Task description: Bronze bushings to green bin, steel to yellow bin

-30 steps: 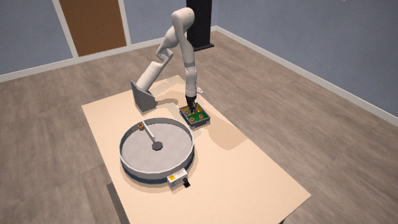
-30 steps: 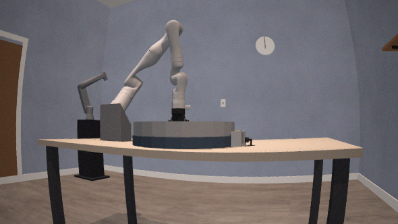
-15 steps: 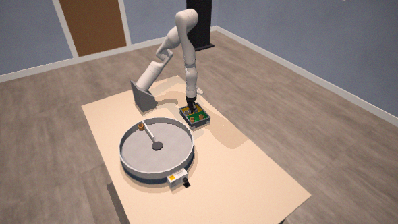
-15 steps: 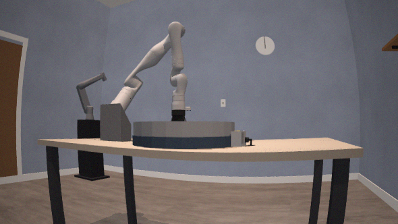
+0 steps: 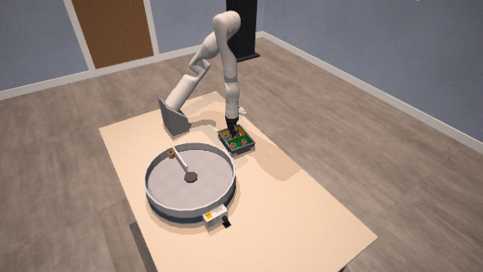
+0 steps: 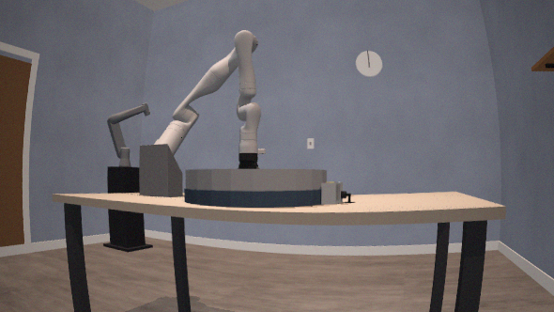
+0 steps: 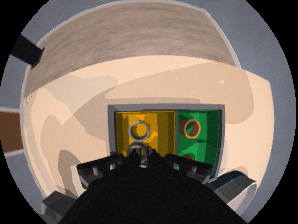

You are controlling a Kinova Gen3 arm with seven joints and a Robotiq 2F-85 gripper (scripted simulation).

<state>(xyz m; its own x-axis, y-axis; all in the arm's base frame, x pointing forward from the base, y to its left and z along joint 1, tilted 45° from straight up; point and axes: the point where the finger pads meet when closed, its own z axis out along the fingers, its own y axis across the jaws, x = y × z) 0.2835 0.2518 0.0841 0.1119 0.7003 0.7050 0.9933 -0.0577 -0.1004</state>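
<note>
Now: the bin 50 mm ahead of my hand and 10 mm below it. Round my hand: grey turntable 190 mm ahead, 350 mm to the right, 20 mm above.
</note>
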